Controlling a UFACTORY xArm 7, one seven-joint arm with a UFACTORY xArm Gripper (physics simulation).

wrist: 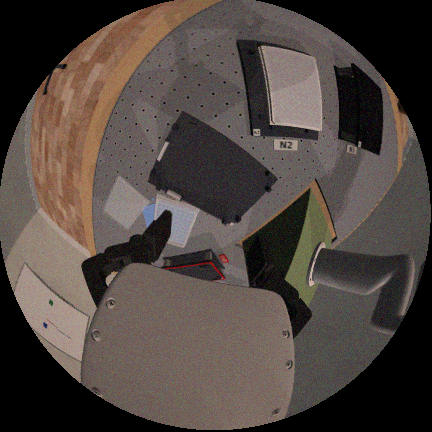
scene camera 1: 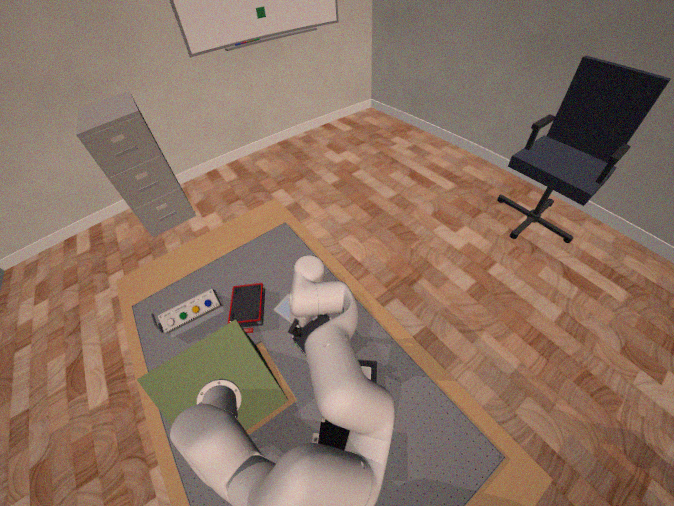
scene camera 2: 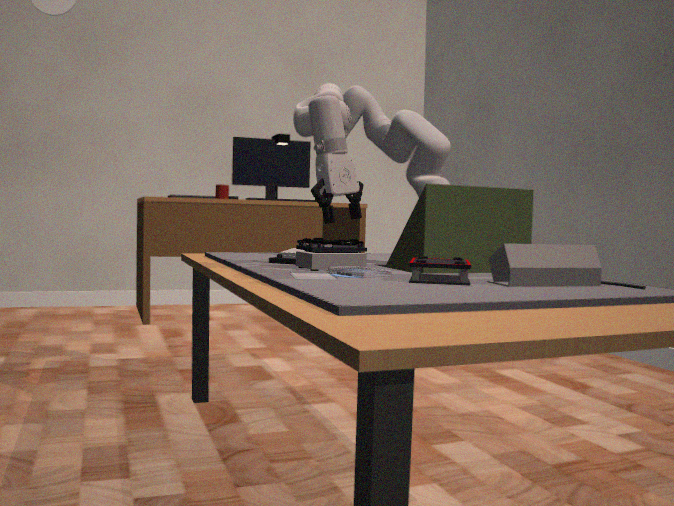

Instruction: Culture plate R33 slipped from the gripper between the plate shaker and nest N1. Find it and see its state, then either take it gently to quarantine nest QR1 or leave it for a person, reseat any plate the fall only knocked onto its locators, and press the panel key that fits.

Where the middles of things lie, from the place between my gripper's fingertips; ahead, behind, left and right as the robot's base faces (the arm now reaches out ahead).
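The clear well plate (wrist: 183,214) is 110 mm below my hand, 130 mm to the left of it and 10 mm ahead of it. Going by their middles, the clear well plate is the nearest to my hand of the things named here. Counting from my hand again, I find the clear lid (wrist: 124,203) 160 mm to the left of it, 130 mm ahead and 110 mm below. The white-topped plate (wrist: 293,96) is 200 mm to the right of my hand, 90 mm below it and 20 mm ahead of it, while station N2 (wrist: 247,49) is 30 mm ahead of my hand, 110 mm below it and 200 mm to the right of it.
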